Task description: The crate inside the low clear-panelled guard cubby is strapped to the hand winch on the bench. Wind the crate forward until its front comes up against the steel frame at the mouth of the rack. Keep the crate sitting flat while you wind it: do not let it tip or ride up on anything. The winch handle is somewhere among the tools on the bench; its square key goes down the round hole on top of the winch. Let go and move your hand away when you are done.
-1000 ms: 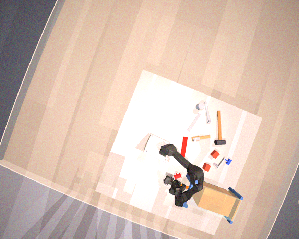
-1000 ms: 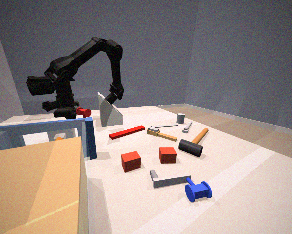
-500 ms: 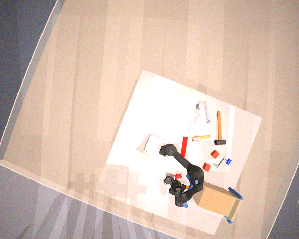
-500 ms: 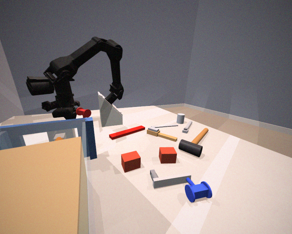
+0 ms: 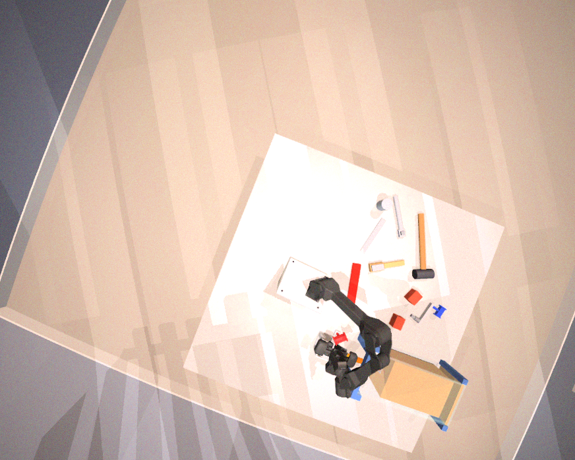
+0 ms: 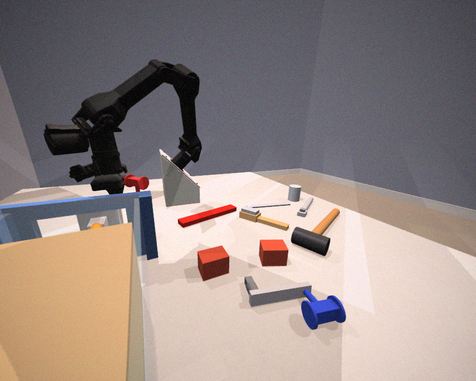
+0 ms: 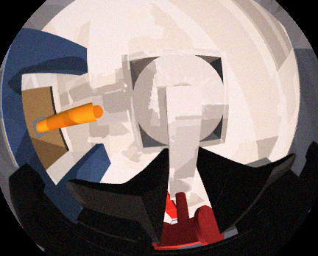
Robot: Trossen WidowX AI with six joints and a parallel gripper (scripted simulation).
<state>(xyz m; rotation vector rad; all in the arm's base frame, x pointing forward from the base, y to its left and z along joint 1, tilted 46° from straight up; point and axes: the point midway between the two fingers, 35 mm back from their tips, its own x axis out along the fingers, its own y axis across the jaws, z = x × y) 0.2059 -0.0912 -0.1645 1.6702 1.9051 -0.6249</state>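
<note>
My gripper tip is now 20 mm to the right of the winch handle and 20 mm below it. Round my gripper tip: red knob 50 mm to the left, 50 mm above; then winch 10 mm behind, 60 mm to the right, 60 mm below; then blue steel frame 160 mm ahead, 30 mm to the right, 20 mm above.
</note>
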